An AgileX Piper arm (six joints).
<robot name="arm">
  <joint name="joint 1" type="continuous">
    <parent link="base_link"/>
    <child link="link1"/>
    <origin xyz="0 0 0.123"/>
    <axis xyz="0 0 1"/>
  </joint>
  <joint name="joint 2" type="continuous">
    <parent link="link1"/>
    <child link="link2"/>
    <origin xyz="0 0 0" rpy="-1.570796 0 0"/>
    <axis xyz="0 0 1"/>
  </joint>
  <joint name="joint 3" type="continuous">
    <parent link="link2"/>
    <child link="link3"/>
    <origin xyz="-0.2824 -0.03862 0"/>
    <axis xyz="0 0 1"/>
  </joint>
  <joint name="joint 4" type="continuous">
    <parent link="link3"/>
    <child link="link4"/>
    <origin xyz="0.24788 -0.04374 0" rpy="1.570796 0 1.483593"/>
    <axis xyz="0 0 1"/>
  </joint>
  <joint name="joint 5" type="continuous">
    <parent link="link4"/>
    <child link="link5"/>
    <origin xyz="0 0 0" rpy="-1.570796 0 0"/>
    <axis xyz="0 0 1"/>
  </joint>
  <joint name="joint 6" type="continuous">
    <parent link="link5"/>
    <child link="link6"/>
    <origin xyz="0 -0.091 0" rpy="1.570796 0 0"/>
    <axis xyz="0 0 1"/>
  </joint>
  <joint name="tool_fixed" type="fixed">
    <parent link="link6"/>
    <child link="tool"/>
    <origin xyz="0 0 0"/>
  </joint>
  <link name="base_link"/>
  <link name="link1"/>
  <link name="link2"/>
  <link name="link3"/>
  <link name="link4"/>
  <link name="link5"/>
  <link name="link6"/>
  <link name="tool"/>
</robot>
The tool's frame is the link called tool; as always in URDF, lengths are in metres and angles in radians. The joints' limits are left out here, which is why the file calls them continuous.
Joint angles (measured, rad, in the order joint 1, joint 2, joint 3, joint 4, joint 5, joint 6), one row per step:
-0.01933, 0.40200, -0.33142, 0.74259, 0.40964, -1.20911
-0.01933, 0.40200, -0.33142, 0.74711, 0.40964, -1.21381
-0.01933, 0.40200, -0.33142, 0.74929, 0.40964, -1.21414
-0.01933, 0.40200, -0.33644, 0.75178, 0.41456, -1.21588
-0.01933, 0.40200, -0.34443, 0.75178, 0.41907, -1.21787
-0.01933, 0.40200, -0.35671, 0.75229, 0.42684, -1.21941
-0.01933, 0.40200, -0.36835, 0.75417, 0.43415, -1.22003
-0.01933, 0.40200, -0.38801, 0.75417, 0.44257, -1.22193
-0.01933, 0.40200, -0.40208, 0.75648, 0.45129, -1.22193
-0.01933, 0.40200, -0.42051, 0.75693, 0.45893, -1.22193
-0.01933, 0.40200, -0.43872, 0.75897, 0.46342, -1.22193
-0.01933, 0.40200, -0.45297, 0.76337, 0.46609, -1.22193
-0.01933, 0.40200, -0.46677, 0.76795, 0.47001, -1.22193
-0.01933, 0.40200, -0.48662, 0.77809, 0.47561, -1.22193
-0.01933, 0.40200, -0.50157, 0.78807, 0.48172, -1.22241
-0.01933, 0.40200, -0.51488, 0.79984, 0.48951, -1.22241
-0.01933, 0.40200, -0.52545, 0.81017, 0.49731, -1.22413
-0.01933, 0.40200, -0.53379, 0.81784, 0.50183, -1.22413
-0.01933, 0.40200, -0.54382, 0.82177, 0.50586, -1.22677
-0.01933, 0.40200, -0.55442, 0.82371, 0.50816, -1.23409
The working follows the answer.
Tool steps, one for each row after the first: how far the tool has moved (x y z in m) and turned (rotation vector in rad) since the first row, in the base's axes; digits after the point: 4 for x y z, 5 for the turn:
0.0000, 0.0001, 0.0001, 0.00016, -0.00127, 0.00138
0.0000, 0.0002, 0.0002, 0.00203, -0.00140, 0.00151
-0.0002, 0.0005, 0.0016, 0.00282, -0.00331, 0.00539
-0.0004, 0.0008, 0.0040, 0.00080, -0.00851, 0.00902
-0.0007, 0.0012, 0.0076, -0.00044, -0.01551, 0.01476
-0.0011, 0.0017, 0.0111, 0.00049, -0.02202, 0.02000
-0.0017, 0.0022, 0.0171, -0.00197, -0.03603, 0.02626
-0.0022, 0.0028, 0.0213, -0.00029, -0.04381, 0.03237
-0.0029, 0.0032, 0.0269, -0.00069, -0.05668, 0.03764
-0.0036, 0.0036, 0.0327, 0.00051, -0.07169, 0.04089
-0.0043, 0.0038, 0.0374, 0.00422, -0.08416, 0.04316
-0.0050, 0.0042, 0.0418, 0.00805, -0.09529, 0.04637
-0.0061, 0.0049, 0.0483, 0.01700, -0.11149, 0.05150
-0.0071, 0.0055, 0.0531, 0.02544, -0.12260, 0.05722
-0.0081, 0.0063, 0.0573, 0.03600, -0.13085, 0.06440
-0.0090, 0.0071, 0.0605, 0.04358, -0.13684, 0.07188
-0.0097, 0.0076, 0.0632, 0.05040, -0.14234, 0.07638
-0.0105, 0.0080, 0.0663, 0.05095, -0.15049, 0.08063
-0.0114, 0.0082, 0.0697, 0.04521, -0.16171, 0.08430

Tool pose at each row, in the base's axes (x y z in m, rotation vector in rad; rounded; the steps above come from the unrounded poses):
0.0899, 0.0228, 0.2699, -0.62980, 1.74393, -0.11372
0.0899, 0.0229, 0.2700, -0.63068, 1.74224, -0.11300
0.0899, 0.0230, 0.2700, -0.62940, 1.74200, -0.11131
0.0898, 0.0233, 0.2715, -0.63189, 1.73883, -0.10849
0.0896, 0.0236, 0.2739, -0.63570, 1.73270, -0.10928
0.0892, 0.0240, 0.2775, -0.64046, 1.72407, -0.10847
0.0889, 0.0245, 0.2810, -0.64326, 1.71600, -0.10595
0.0883, 0.0250, 0.2870, -0.64820, 1.70049, -0.10792
0.0877, 0.0255, 0.2912, -0.65096, 1.69087, -0.10453
0.0870, 0.0260, 0.2968, -0.65366, 1.67670, -0.10504
0.0863, 0.0263, 0.3026, -0.65312, 1.66111, -0.10617
0.0857, 0.0266, 0.3073, -0.65032, 1.64821, -0.10505
0.0850, 0.0270, 0.3117, -0.64845, 1.63628, -0.10279
0.0839, 0.0276, 0.3182, -0.64366, 1.61862, -0.09630
0.0829, 0.0283, 0.3230, -0.64058, 1.60567, -0.08837
0.0818, 0.0291, 0.3272, -0.63766, 1.59486, -0.07683
0.0809, 0.0299, 0.3304, -0.63749, 1.58621, -0.06702
0.0802, 0.0304, 0.3331, -0.63545, 1.57908, -0.05976
0.0794, 0.0308, 0.3362, -0.63723, 1.56978, -0.05880
0.0786, 0.0310, 0.3395, -0.64250, 1.55801, -0.06451

